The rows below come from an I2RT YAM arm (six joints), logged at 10 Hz.
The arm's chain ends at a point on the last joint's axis. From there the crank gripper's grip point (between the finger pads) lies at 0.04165 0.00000 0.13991 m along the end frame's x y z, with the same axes.
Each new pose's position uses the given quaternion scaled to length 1; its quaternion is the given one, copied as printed.
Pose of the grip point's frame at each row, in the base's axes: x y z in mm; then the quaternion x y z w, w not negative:
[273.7 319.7 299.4 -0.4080 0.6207 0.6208 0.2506]
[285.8 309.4 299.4 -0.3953 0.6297 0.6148 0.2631]
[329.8 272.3 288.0 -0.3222 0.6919 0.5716 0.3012]
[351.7 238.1 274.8 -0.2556 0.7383 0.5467 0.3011]
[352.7 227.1 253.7 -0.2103 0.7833 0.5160 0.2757]
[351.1 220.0 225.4 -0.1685 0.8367 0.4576 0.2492]
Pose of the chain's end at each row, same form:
[323.6 191.4 347.9 -0.4080 0.6207 0.6208 0.2506]
[330.3 179.2 348.2 -0.3953 0.6297 0.6148 0.2631]
[348.5 138.7 343.8 -0.3222 0.6919 0.5716 0.3012]
[357.3 105.6 335.9 -0.2556 0.7383 0.5467 0.3011]
[354.3 99.7 324.9 -0.2103 0.7833 0.5160 0.2757]
[348.4 103.4 313.1 -0.1685 0.8367 0.4576 0.2492]

